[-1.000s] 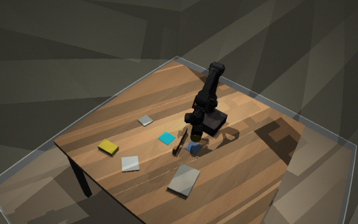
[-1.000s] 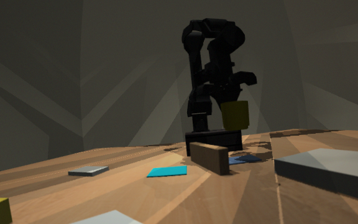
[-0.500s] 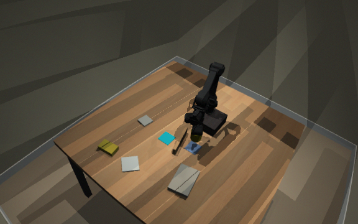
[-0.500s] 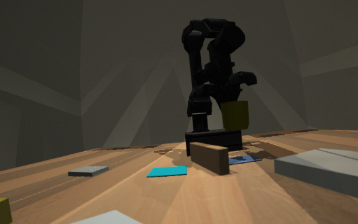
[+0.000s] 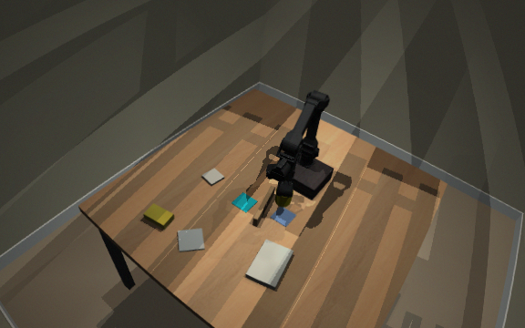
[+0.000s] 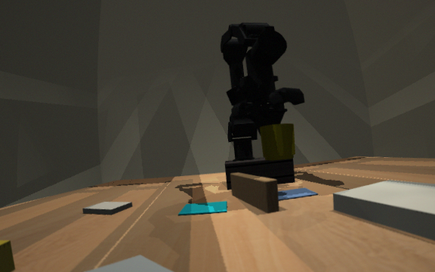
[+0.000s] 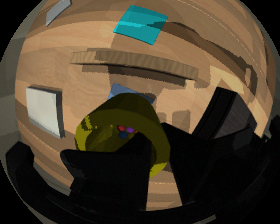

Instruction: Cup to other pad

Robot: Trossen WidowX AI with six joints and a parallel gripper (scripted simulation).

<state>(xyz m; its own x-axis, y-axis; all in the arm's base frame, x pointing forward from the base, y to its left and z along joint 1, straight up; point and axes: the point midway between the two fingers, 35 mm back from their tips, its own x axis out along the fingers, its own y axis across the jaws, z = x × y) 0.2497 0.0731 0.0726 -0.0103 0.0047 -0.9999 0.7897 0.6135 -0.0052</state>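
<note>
The cyan pad is 130 mm to the right of my gripper tip, 120 mm below it and 100 mm ahead of it. Round my gripper tip: wooden bar (90 mm below, 60 mm ahead, 50 mm to the right); then cup (20 mm to the left, 20 mm ahead); then blue pad (120 mm below, 40 mm to the left, 30 mm ahead).
</note>
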